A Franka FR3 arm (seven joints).
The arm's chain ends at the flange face. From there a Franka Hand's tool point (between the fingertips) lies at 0.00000 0.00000 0.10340 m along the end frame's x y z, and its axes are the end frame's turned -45 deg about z.
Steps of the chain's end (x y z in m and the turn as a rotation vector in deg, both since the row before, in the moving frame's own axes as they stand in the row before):
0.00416, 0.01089, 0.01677, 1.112, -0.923, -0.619
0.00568, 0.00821, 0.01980, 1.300, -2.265, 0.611
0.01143, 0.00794, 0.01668, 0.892, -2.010, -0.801
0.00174, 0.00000, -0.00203, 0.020, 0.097, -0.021
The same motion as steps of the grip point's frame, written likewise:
-0.00453, 0.00804, 0.01674, 1.439, 0.134, -0.619
-0.00300, 0.00527, 0.01969, 2.521, -0.682, 0.611
0.00102, 0.01000, 0.01660, 2.052, -0.791, -0.801
0.00138, 0.00133, -0.00203, -0.054, 0.083, -0.021

